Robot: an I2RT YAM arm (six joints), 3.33 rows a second.
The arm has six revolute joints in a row. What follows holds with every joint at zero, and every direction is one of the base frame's. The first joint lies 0.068 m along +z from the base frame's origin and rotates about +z. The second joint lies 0.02 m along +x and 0.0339 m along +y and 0.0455 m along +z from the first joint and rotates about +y. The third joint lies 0.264 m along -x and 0.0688 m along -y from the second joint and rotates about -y. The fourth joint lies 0.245 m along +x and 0.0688 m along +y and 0.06 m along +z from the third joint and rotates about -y. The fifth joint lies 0.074 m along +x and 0.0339 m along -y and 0.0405 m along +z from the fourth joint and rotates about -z. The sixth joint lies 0.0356 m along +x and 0.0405 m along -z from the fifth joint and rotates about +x. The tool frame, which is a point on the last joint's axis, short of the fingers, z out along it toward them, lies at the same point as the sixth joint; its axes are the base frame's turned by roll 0, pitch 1.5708 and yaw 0 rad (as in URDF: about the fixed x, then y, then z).
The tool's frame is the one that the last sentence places.
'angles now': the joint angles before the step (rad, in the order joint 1, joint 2, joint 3, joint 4, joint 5, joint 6). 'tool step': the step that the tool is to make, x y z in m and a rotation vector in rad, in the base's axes. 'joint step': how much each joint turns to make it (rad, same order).
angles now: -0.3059, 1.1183, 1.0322, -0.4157, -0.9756, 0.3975
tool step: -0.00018, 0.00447, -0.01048, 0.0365, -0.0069, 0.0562
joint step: 0.0134, -0.0077, -0.0541, 0.0614, -0.0552, 0.0227
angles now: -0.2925, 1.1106, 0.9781, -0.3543, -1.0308, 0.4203
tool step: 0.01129, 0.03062, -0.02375, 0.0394, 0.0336, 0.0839
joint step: 0.1380, 0.0180, -0.0965, 0.1565, 0.0345, 0.0983
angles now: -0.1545, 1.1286, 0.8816, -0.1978, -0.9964, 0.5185
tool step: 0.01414, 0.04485, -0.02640, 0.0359, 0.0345, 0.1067
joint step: 0.1861, 0.0671, -0.0820, 0.2038, 0.0590, 0.1109
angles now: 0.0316, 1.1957, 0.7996, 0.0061, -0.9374, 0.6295
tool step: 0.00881, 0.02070, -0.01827, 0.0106, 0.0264, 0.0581
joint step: 0.0761, 0.0689, -0.0288, 0.0968, 0.0119, 0.0307
